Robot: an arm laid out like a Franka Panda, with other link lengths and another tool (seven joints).
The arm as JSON. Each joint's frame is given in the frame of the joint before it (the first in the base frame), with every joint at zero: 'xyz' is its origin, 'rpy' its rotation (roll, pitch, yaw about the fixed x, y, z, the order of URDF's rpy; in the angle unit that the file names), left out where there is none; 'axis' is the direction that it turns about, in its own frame. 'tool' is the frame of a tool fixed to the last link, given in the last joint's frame.
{
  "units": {
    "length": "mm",
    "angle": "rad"
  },
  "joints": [
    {
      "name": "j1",
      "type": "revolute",
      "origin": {
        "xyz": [
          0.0,
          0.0,
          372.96
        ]
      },
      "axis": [
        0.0,
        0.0,
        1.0
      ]
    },
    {
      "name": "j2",
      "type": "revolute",
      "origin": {
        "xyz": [
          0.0,
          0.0,
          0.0
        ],
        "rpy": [
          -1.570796,
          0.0,
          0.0
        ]
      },
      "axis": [
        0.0,
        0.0,
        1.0
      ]
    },
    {
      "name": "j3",
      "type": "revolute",
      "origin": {
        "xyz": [
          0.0,
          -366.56,
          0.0
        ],
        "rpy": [
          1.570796,
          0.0,
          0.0
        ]
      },
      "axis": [
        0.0,
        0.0,
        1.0
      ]
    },
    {
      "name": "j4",
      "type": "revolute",
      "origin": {
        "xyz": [
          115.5,
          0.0,
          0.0
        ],
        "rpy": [
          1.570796,
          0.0,
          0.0
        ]
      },
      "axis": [
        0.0,
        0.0,
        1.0
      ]
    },
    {
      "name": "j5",
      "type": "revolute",
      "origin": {
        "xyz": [
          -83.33,
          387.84,
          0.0
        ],
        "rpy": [
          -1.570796,
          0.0,
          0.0
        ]
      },
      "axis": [
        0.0,
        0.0,
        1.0
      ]
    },
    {
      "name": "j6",
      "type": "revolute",
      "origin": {
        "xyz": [
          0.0,
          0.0,
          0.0
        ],
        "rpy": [
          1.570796,
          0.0,
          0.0
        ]
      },
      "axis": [
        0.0,
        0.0,
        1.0
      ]
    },
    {
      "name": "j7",
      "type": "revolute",
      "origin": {
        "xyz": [
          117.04,
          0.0,
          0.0
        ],
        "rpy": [
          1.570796,
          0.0,
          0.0
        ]
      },
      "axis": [
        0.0,
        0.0,
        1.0
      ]
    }
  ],
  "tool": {
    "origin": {
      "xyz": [
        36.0,
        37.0,
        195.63
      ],
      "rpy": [
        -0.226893,
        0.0,
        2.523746
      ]
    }
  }
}
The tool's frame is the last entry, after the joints.
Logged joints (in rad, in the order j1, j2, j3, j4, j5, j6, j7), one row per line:
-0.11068, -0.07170, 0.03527, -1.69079, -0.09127, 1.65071, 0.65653
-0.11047, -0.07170, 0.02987, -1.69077, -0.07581, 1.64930, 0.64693
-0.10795, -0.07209, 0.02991, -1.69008, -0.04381, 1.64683, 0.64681
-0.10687, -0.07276, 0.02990, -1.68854, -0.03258, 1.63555, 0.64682
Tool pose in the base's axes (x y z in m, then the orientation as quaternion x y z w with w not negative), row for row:
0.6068, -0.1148, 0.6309, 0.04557, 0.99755, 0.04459, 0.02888
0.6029, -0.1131, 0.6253, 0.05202, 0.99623, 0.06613, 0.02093
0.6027, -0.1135, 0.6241, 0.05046, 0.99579, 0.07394, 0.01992
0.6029, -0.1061, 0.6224, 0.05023, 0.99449, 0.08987, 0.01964
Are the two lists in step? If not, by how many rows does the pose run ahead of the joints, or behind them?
The pose runs 1 row behind the joints: the pose in row i belongs to the joints in row i - 1.
